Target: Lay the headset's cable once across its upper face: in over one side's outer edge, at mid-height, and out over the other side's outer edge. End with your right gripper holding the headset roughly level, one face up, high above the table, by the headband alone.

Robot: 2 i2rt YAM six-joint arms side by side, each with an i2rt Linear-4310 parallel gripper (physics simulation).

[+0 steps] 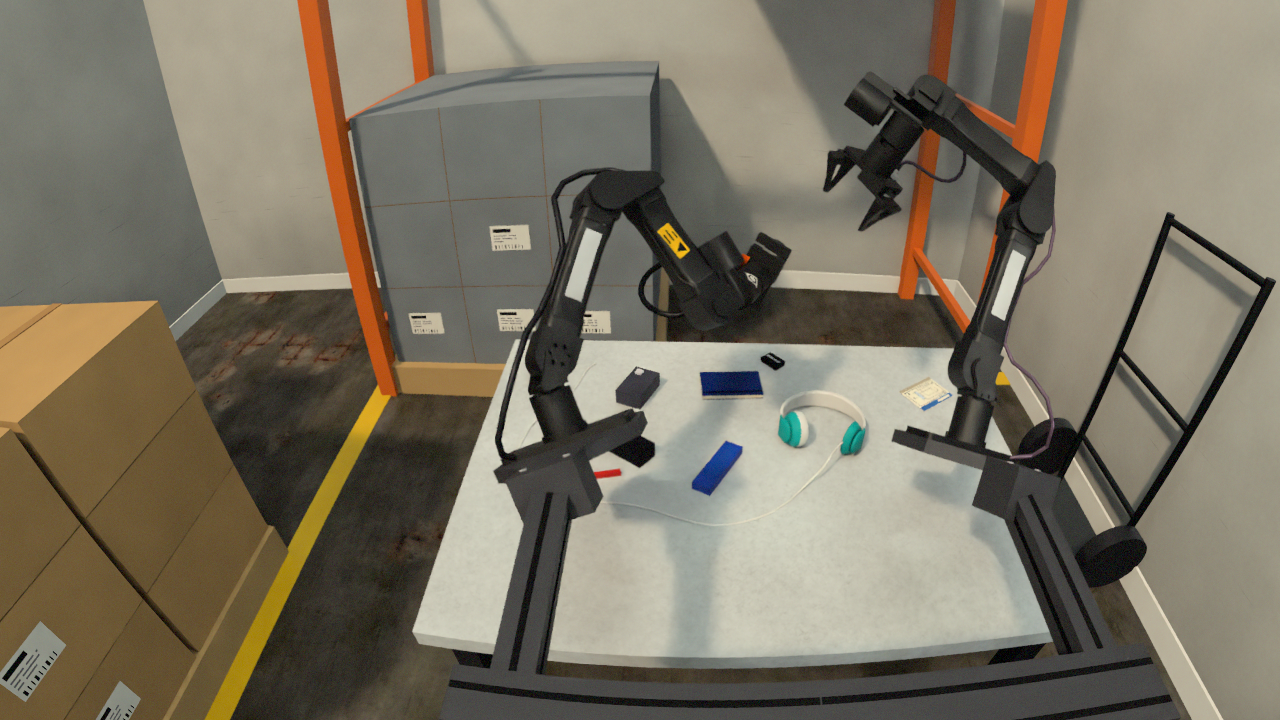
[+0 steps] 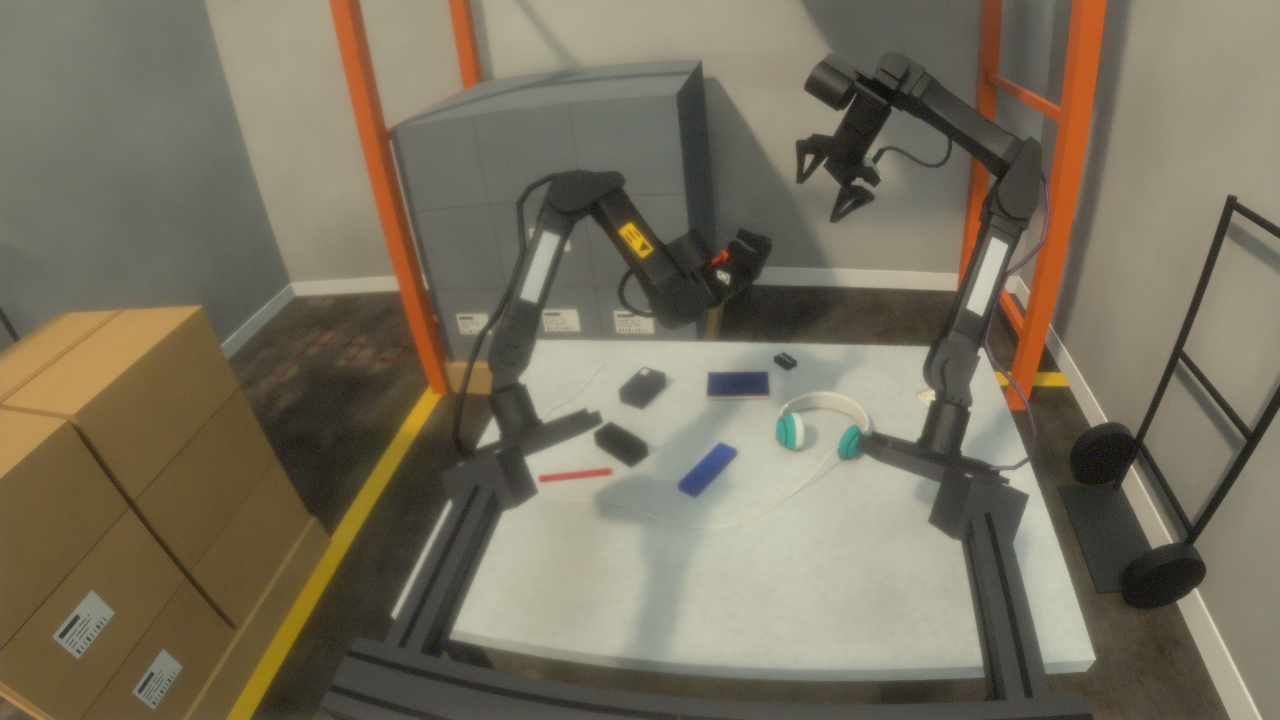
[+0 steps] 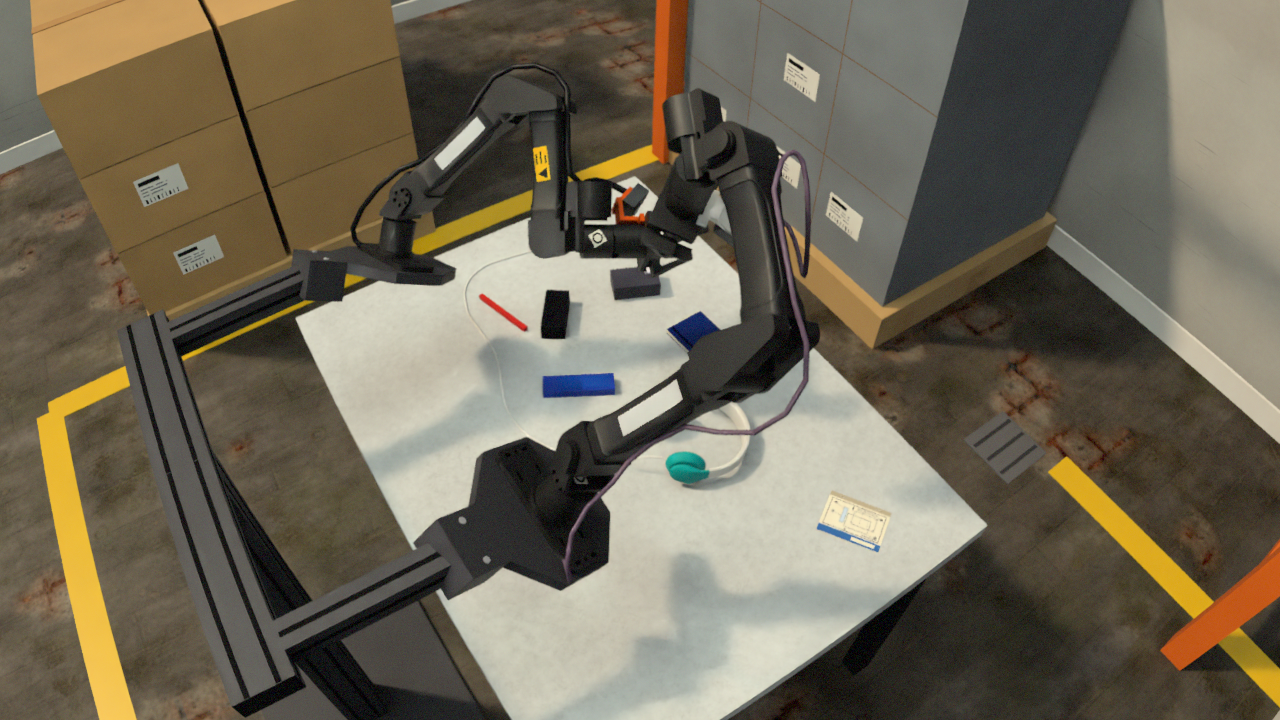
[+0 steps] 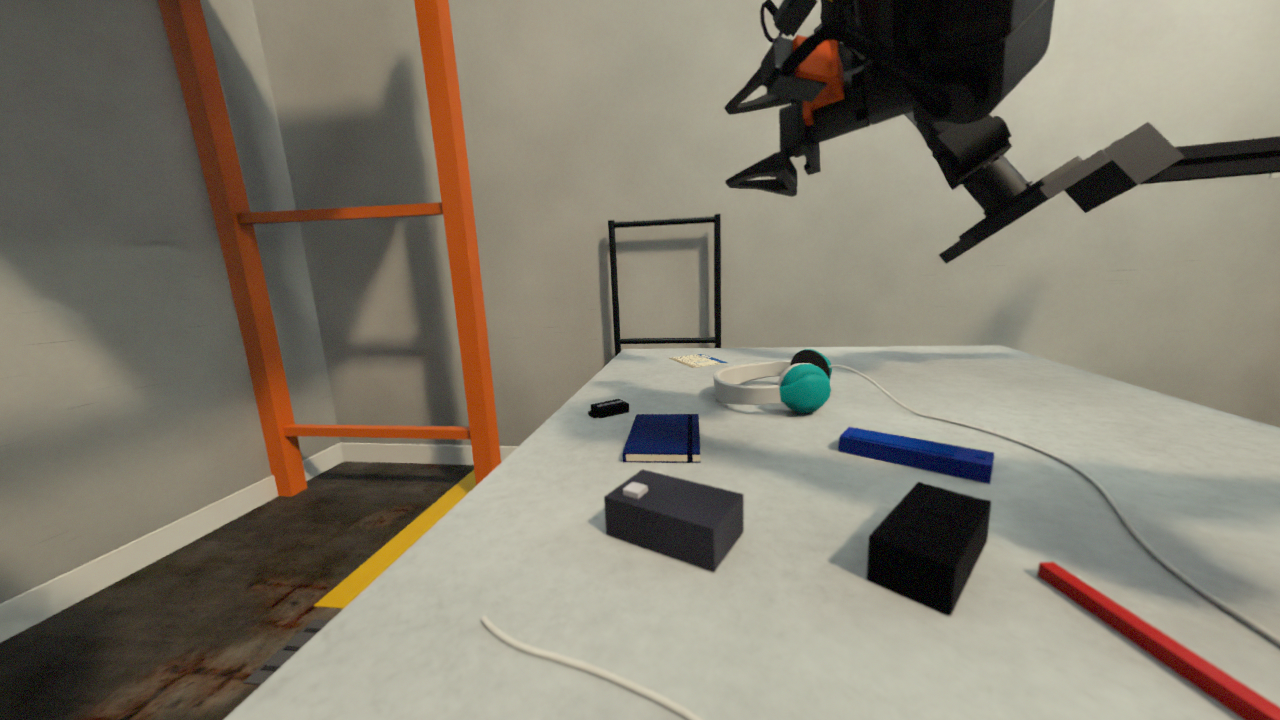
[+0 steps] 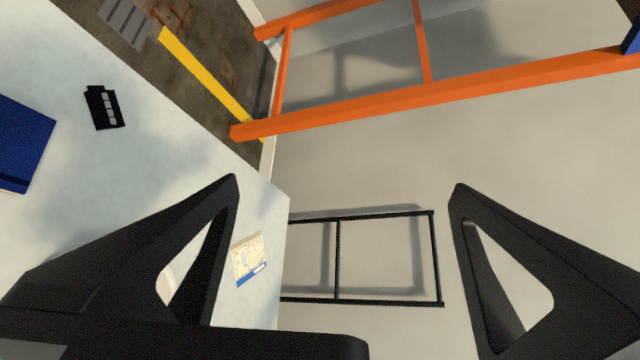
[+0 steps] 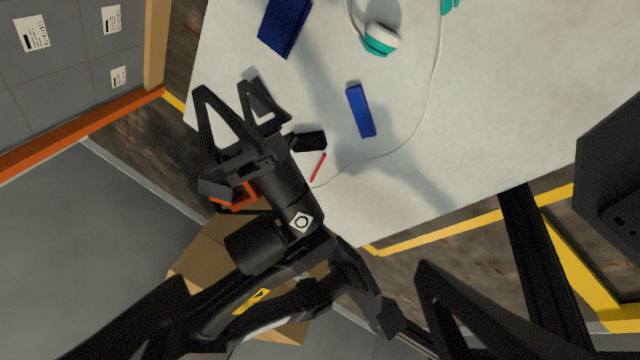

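Where they show: left gripper, fingertip midpoint: (image 1: 770, 263) (image 2: 758, 259) (image 3: 700, 242) (image 4: 726, 147) (image 5: 344, 189) (image 6: 222, 83); right gripper, fingertip midpoint: (image 1: 842, 210) (image 2: 815, 202) (image 3: 673, 226) (image 4: 833, 11) (image 6: 305, 277); left arm's base, origin of the base link: (image 1: 568, 440) (image 2: 524, 438) (image 3: 393, 259) (image 6: 347, 275); right arm's base, origin of the base link: (image 1: 963, 448) (image 2: 936, 457) (image 3: 546, 508).
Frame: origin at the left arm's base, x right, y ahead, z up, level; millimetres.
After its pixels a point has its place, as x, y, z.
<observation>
The white headset with teal ear cups (image 1: 823, 395) @(463, 468, -254) (image 2: 827, 397) @(459, 468, -256) (image 3: 686, 466) @(520, 309, -226) (image 4: 804, 387) @(352, 348, -241) (image 6: 382, 40) @(391, 341, -215) lies on the table, headband toward the back. Its thin cable (image 1: 716, 524) @(227, 103, -284) (image 3: 466, 291) @(-137, 164, -286) (image 4: 1065, 464) @(233, 106, -286) leaves the right cup, curves along the tabletop to the left and loops round to the back left. No cable crosses the headset. My left gripper (image 4: 729, 145) @(310, 453, 72) (image 5: 344, 189) @(310, 453, 72) (image 6: 222, 83) @(310, 453, 72) is open and empty, above the table's back part. My right gripper (image 1: 844, 209) @(415, 324, 241) (image 2: 816, 201) @(415, 324, 241) is open and empty, high above the table and well above the headset.
A blue bar (image 1: 716, 467) @(223, 239, -267), navy notebook (image 1: 731, 384) @(254, 525, -276), dark grey box (image 1: 637, 387) @(44, 467, -252), black box (image 4: 929, 544) @(4, 312, -254), red stick (image 2: 575, 474) @(-32, 206, -278), small black item (image 1: 772, 360) @(357, 627, -274) and cream card (image 3: 854, 519) @(745, 532, -287) lie on the table. Orange posts and stacked boxes stand beyond the table.
</observation>
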